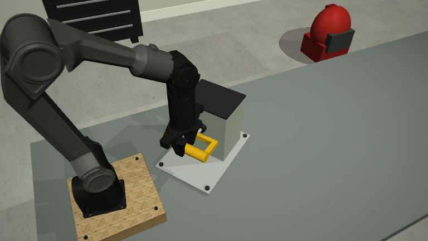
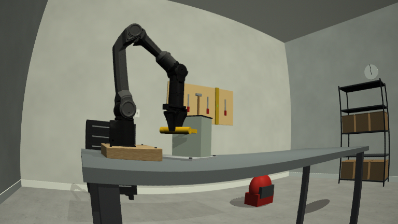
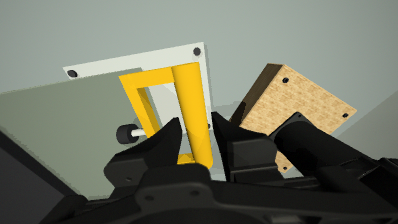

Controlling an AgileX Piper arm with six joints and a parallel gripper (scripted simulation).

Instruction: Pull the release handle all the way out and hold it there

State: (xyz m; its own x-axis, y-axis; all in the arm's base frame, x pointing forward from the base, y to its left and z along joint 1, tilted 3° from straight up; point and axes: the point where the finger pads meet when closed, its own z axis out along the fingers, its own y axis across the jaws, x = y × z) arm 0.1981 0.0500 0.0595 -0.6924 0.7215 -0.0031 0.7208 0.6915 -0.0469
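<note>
My hand is 40 mm to the right of the yellow release handle and 40 mm short of it.
</note>
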